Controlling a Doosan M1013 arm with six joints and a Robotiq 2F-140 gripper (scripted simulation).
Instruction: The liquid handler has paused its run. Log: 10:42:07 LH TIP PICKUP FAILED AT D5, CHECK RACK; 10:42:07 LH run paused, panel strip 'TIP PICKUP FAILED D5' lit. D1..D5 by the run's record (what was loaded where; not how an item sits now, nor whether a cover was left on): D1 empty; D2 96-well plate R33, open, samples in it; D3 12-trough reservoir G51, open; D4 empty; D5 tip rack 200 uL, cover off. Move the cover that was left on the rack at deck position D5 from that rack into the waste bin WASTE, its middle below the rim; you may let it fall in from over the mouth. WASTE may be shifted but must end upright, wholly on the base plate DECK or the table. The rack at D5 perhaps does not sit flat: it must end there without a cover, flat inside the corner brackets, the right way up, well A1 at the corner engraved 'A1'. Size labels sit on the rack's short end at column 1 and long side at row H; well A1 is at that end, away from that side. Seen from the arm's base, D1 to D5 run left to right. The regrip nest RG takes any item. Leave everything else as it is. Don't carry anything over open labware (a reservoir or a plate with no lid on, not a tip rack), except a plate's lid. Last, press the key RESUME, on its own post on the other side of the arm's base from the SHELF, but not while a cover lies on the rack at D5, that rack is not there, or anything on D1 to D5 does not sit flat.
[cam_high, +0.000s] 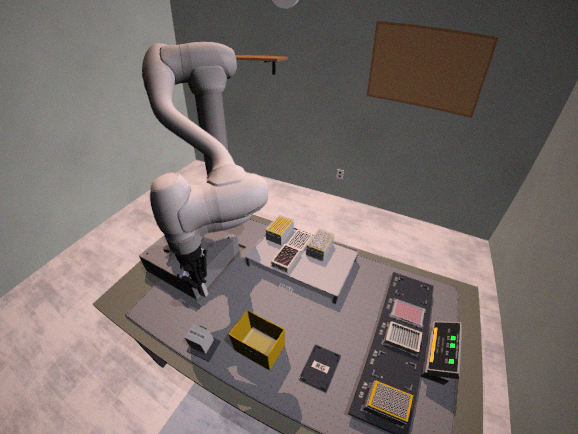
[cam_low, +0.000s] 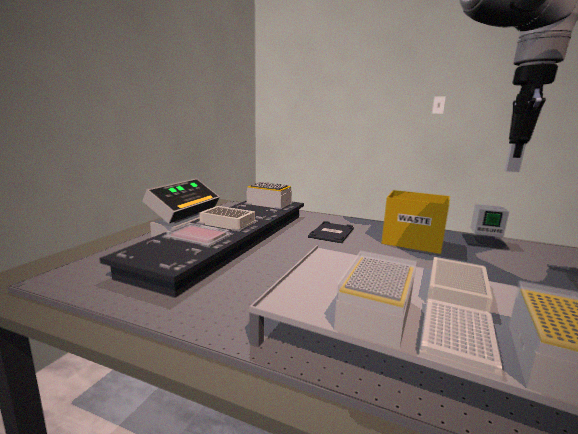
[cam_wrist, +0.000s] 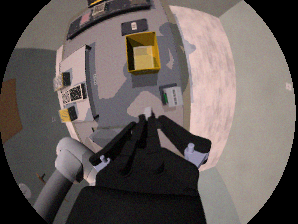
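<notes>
Right now the resume key is 10 mm ahead of my hand, 60 mm to the right of it and 170 mm below it. From my hand the other things lie so: shelf: 130 mm ahead, 470 mm to the left, 200 mm below; then yellow waste bin: 200 mm ahead, 20 mm to the left, 210 mm below; then regrip nest: 430 mm ahead, 70 mm to the left, 250 mm below.
</notes>
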